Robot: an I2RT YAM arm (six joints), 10 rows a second.
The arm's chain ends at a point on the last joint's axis. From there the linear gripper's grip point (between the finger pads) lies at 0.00 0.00 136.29 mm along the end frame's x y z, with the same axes.
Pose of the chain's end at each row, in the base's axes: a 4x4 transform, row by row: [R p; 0 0 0 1], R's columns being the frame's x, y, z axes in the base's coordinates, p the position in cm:
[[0.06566, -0.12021, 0.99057, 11.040], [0.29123, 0.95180, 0.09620, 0.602], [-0.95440, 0.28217, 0.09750, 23.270], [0, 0, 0, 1]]
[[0.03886, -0.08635, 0.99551, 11.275], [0.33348, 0.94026, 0.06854, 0.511], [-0.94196, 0.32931, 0.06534, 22.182], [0, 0, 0, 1]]
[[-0.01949, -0.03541, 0.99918, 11.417], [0.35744, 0.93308, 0.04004, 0.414], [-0.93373, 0.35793, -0.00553, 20.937], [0, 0, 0, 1]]
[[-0.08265, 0.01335, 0.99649, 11.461], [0.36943, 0.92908, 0.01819, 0.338], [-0.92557, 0.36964, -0.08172, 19.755], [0, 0, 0, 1]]
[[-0.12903, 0.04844, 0.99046, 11.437], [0.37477, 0.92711, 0.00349, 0.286], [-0.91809, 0.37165, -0.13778, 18.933], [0, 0, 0, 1]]
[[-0.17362, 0.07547, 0.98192, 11.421], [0.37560, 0.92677, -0.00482, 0.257], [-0.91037, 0.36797, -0.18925, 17.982], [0, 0, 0, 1]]
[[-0.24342, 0.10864, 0.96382, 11.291], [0.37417, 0.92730, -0.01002, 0.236], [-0.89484, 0.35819, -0.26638, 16.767], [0, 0, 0, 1]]
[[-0.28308, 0.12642, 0.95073, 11.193], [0.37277, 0.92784, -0.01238, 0.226], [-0.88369, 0.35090, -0.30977, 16.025], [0, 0, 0, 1]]
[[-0.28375, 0.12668, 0.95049, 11.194], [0.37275, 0.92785, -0.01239, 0.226], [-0.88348, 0.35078, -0.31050, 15.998], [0, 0, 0, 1]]
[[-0.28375, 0.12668, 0.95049, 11.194], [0.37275, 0.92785, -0.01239, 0.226], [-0.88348, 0.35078, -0.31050, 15.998], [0, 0, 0, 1]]
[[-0.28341, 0.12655, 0.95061, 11.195], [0.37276, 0.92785, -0.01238, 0.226], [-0.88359, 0.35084, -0.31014, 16.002], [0, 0, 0, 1]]
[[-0.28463, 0.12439, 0.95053, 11.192], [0.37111, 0.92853, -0.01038, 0.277], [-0.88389, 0.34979, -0.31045, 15.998], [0, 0, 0, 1]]
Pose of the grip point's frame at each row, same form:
[[0.06566, -0.12021, 0.99057, 24.540], [0.29123, 0.95180, 0.09620, 1.913], [-0.95440, 0.28217, 0.09750, 24.599], [0, 0, 0, 1]]
[[0.03886, -0.08635, 0.99551, 24.843], [0.33348, 0.94026, 0.06854, 1.445], [-0.94196, 0.32931, 0.06534, 23.073], [0, 0, 0, 1]]
[[-0.01949, -0.03541, 0.99918, 25.035], [0.35744, 0.93308, 0.04004, 0.960], [-0.93373, 0.35793, -0.00553, 20.862], [0, 0, 0, 1]]
[[-0.08265, 0.01335, 0.99649, 25.042], [0.36943, 0.92908, 0.01819, 0.586], [-0.92557, 0.36964, -0.08172, 18.641], [0, 0, 0, 1]]
[[-0.12903, 0.04844, 0.99046, 24.936], [0.37477, 0.92711, 0.00349, 0.334], [-0.91809, 0.37165, -0.13778, 17.055], [0, 0, 0, 1]]
[[-0.17362, 0.07547, 0.98192, 24.804], [0.37560, 0.92677, -0.00482, 0.191], [-0.91037, 0.36797, -0.18925, 15.403], [0, 0, 0, 1]]
[[-0.24342, 0.10864, 0.96382, 24.427], [0.37417, 0.92730, -0.01002, 0.099], [-0.89484, 0.35819, -0.26638, 13.137], [0, 0, 0, 1]]
[[-0.28308, 0.12642, 0.95073, 24.150], [0.37277, 0.92784, -0.01238, 0.057], [-0.88369, 0.35090, -0.30977, 11.803], [0, 0, 0, 1]]
[[-0.28375, 0.12668, 0.95049, 24.148], [0.37275, 0.92785, -0.01239, 0.057], [-0.88348, 0.35078, -0.31050, 11.766], [0, 0, 0, 1]]
[[-0.28375, 0.12668, 0.95049, 24.148], [0.37275, 0.92785, -0.01239, 0.057], [-0.88348, 0.35078, -0.31050, 11.766], [0, 0, 0, 1]]
[[-0.28341, 0.12655, 0.95061, 24.151], [0.37276, 0.92785, -0.01238, 0.057], [-0.88359, 0.35084, -0.31014, 11.775], [0, 0, 0, 1]]
[[-0.28463, 0.12439, 0.95053, 24.147], [0.37111, 0.92853, -0.01038, 0.136], [-0.88389, 0.34979, -0.31045, 11.767], [0, 0, 0, 1]]

